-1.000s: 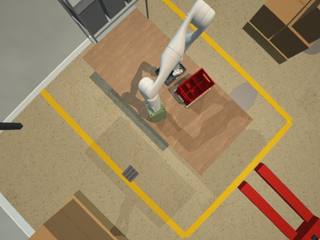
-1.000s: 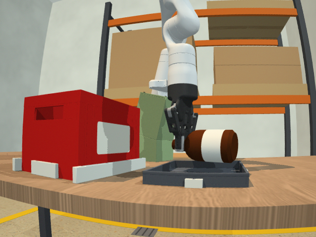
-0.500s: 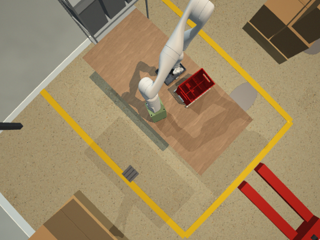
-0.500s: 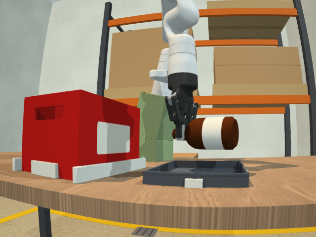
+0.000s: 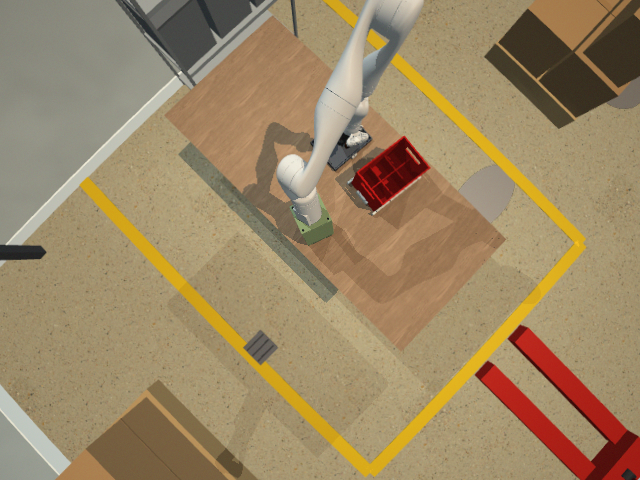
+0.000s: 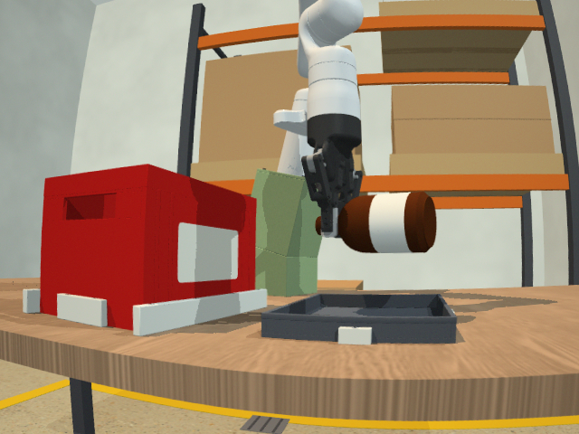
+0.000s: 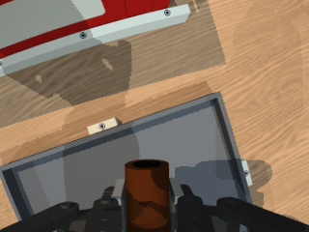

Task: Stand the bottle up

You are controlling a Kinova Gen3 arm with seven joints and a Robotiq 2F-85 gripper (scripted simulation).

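Right now my hand is 3 cm short of the brown bottle and 4 cm to the right of it. The rest, counted from my hand: red crate: 25 cm to the right, 4 cm below; dark grey tray: 4 cm ahead, 4 cm to the left, 11 cm below.
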